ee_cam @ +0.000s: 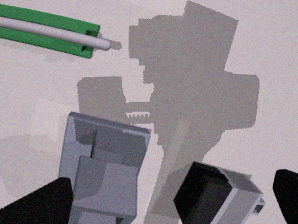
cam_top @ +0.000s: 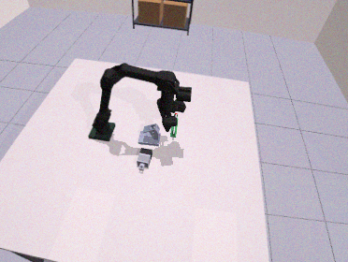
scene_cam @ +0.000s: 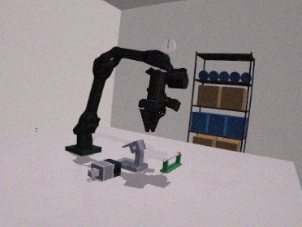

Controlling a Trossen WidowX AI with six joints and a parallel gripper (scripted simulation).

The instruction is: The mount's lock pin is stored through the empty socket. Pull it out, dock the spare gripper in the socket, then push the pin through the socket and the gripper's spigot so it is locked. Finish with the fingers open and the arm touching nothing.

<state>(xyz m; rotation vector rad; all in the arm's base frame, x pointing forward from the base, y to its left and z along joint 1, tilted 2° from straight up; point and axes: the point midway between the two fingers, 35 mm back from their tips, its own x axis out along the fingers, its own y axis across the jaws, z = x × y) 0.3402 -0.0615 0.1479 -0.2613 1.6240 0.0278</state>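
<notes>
Now: gripper tip 13 cm above the spare gripper, 12 cm to the left of it and 10 cm past it. Round my gripper tip: grey mount: 10 cm below, 7 cm behind, 3 cm to the left; green cradle: 12 cm to the left, 12 cm below, 6 cm ahead.
</notes>
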